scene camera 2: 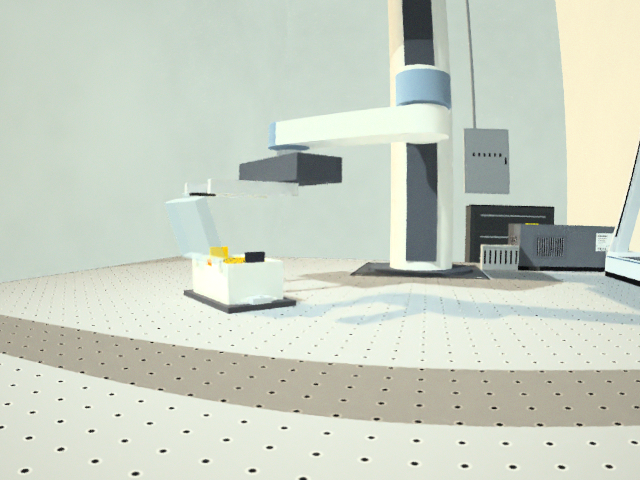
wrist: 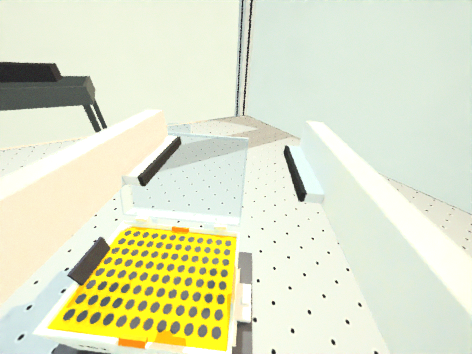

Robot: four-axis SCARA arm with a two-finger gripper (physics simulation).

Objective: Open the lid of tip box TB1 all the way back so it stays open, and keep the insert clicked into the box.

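Pixels of known places: gripper, fingertip midpoint: (scene camera 2: 196, 187) (wrist: 232, 132); arm's base at its link origin: (scene camera 2: 420, 275).
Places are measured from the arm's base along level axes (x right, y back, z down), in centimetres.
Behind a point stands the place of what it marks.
Observation:
The white tip box TB1 (scene camera 2: 253, 284) @(x 21.1, y -53.7, z -4.5 cm) (wrist: 44, 330) @(x 18.6, y -49.8, z -7.3 cm) stands on a dark base plate (scene camera 2: 228, 308) @(x 22.6, y -58.3, z -2.0 cm) (wrist: 245, 261) @(x 33.5, y -48.4, z -2.1 cm). Its clear lid (scene camera 2: 192, 223) @(x 28.1, y -57.5, z -12.5 cm) (wrist: 212, 172) @(x 32.3, y -53.8, z -12.0 cm) is open, leaning back past upright from the rear hinge. The yellow insert with rows of holes (scene camera 2: 233, 260) @(x 26.3, y -48.5, z -7.0 cm) (wrist: 233, 250) @(x 31.4, y -48.1, z -6.9 cm) lies level inside the box rim; whether it is clicked in cannot be told. My gripper (scene camera 2: 200, 192) @(x 31.9, y -49.8, z -17.6 cm) (wrist: 232, 132) @(x 31.9, y -49.8, z -17.6 cm) is shut to its narrow stand, with a gap and no object between the black pads. Its fingertips are just above the lid's top edge in the scene view; contact cannot be told.
A black tab (scene camera 2: 254, 256) @(x 21.1, y -53.2, z -8.1 cm) (wrist: 89, 261) @(x 21.0, y -52.8, z -8.1 cm) stands at one side of the box. The robot column (scene camera 2: 421, 206) @(x 0.1, y -7.7, z -16.2 cm) stands behind to the right. A white slotted rack (scene camera 2: 498, 257) @(x -19.7, y 4.5, z -4.3 cm) and a grey unit (scene camera 2: 573, 248) @(x -39.3, y 3.5, z -7.0 cm) are farther right. A dark frame (wrist: 45, 93) shows at upper left.

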